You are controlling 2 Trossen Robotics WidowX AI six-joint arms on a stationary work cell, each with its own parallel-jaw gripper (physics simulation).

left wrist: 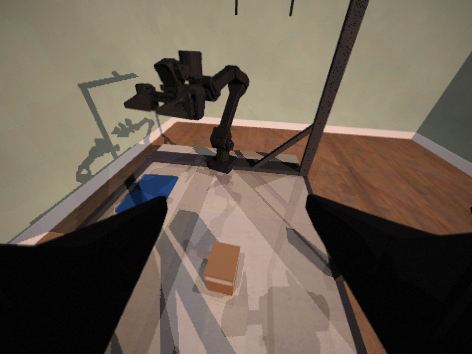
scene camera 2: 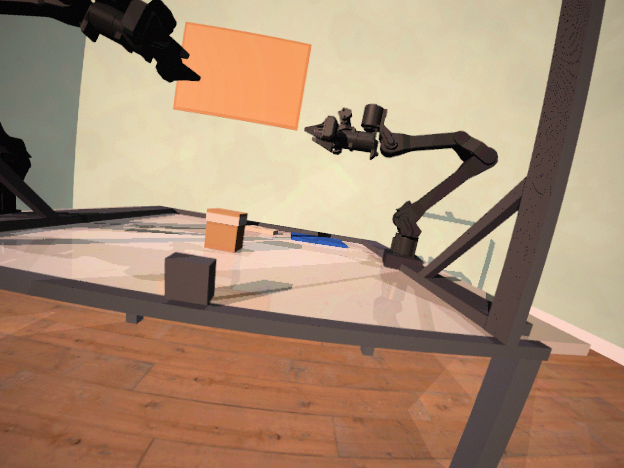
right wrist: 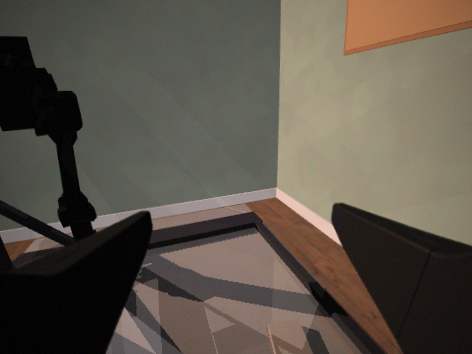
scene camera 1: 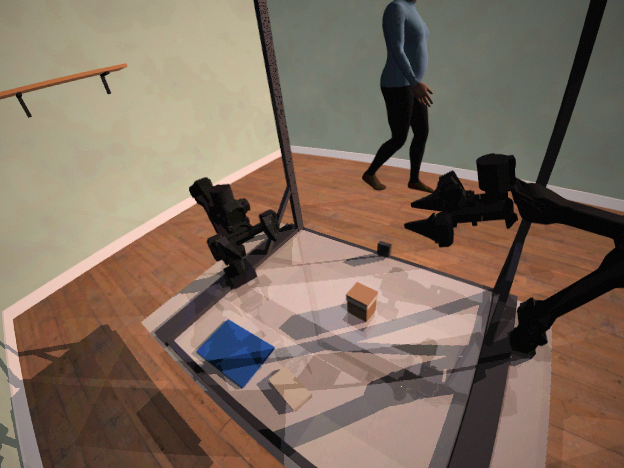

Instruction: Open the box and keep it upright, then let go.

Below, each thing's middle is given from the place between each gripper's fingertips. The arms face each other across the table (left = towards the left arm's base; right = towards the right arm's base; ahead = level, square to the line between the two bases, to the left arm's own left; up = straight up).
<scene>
The cream slab point(scene camera 1: 288, 386) is 150 mm ahead of my right hand, 90 mm to the left of it and 350 mm below it. The rest, counted from my right hand: flat blue slab point(scene camera 1: 237, 353) 110 mm ahead, 130 mm to the right, 350 mm below; brown box point(scene camera 2: 218, 236) 160 mm behind, 190 mm to the left, 310 mm below.
Now: left hand 340 mm above the brown box, 110 mm to the left of it and 10 mm short of it. Also, from my left hand: cream slab (370 mm below, 330 mm ahead, 210 mm to the right); flat blue slab (430 mm to the right, 380 mm below, 290 mm ahead).
</scene>
